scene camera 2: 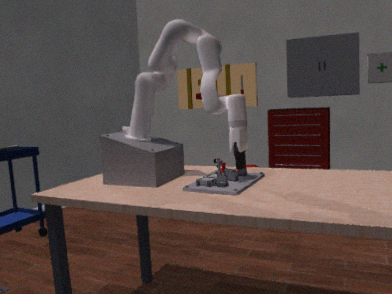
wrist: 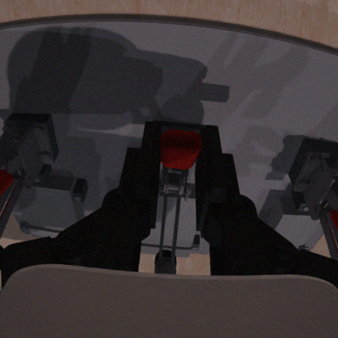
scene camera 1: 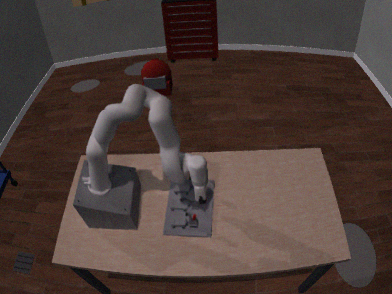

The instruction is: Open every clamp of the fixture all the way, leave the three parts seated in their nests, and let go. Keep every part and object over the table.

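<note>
The grey fixture plate lies on the table. My gripper points down over its middle, shut on the middle clamp's red handle. That clamp's thin bar runs toward the palm and ends in a dark tip. In the wrist view, a clamp at the left and a clamp at the right show partly. The near clamp has a red handle standing up and its bar raised. The grey parts are too dark and small to tell apart from their nests.
The arm's grey base box stands on the table, left of the fixture. A blue cart stands on the floor at the left. A red tool cabinet stands behind the table.
</note>
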